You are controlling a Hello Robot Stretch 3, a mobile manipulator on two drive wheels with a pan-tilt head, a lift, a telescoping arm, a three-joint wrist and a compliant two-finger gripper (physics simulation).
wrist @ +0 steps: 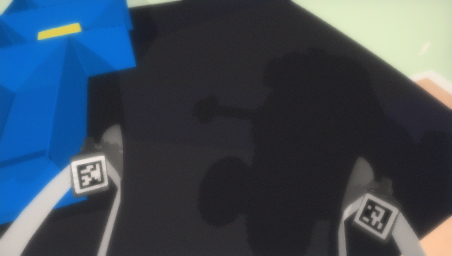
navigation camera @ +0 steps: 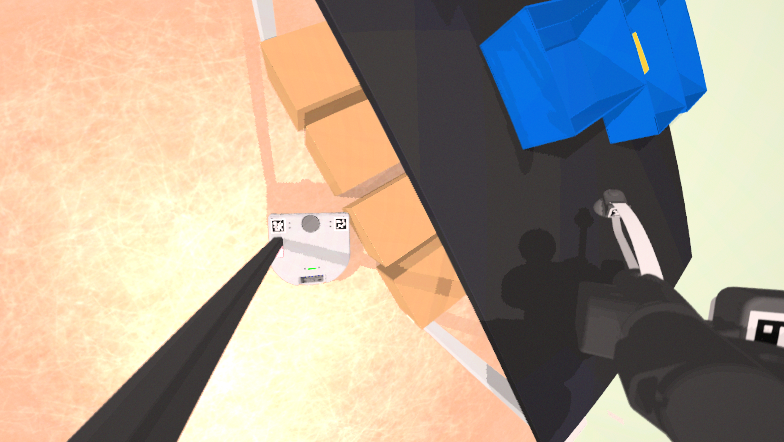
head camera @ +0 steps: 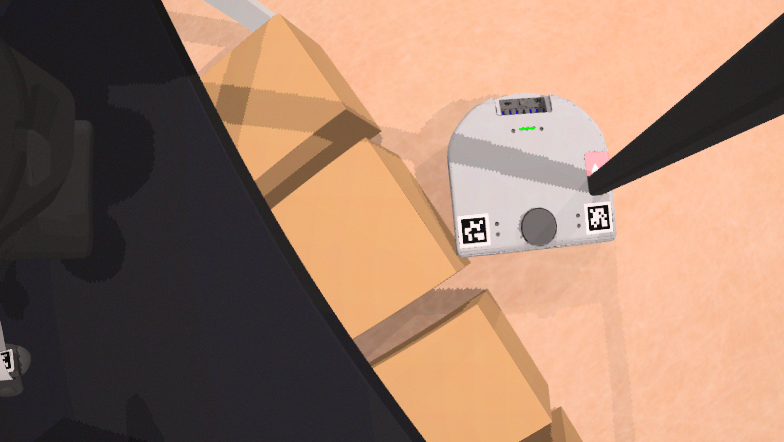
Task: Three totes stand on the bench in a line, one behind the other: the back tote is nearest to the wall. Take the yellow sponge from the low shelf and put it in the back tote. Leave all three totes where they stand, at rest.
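Three blue totes stand in a line on the dark bench: the front tote, the middle tote and the back tote, partly hidden. A yellow strip, perhaps part of the sponge, shows just behind the front tote's rear rim, seemingly inside the middle tote. My gripper is open and empty, its fingers wide apart above the bench beside the totes. One fingertip shows in the head and navigation views. The low shelf is not recognisable.
Several orange-tan boxes stand in a row below the bench edge. My base is close beside them, and my mast rises from it. A pale bench leg reaches the floor. A pale green wall is beyond the bench.
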